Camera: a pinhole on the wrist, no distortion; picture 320 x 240 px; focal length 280.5 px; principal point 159.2 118.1 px. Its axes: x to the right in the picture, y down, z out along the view. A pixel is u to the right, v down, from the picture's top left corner.
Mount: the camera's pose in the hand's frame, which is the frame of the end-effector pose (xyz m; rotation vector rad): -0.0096 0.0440 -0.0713 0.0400 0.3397 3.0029
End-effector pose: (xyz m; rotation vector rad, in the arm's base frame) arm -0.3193 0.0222 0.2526 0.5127 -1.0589 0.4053
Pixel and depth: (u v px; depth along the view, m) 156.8 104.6 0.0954
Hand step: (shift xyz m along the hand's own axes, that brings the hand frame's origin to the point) -0.0045 0.0694 0.0206
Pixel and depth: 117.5 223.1 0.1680
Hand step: 0.0146 0.0172 0.1062
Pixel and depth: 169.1 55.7 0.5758
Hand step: 0.0078 0.2977 0.4614
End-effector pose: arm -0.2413 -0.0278 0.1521 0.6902 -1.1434 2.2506
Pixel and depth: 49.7 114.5 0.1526
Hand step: 0.0558 0.0724 0.0762
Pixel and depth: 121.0 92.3 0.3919
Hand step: 0.0630 0.1590 0.3018
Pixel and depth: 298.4 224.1 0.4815
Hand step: -0.2487 0.0033 0.4418
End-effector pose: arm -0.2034 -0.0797 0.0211 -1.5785 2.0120 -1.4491
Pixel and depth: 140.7 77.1 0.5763
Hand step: 0.0606 0.2483 0.4709
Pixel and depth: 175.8 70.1 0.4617
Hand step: -0.0093 0.2258 0.3613
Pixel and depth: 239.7 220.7 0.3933
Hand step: -0.1226 0.0054 0.3457
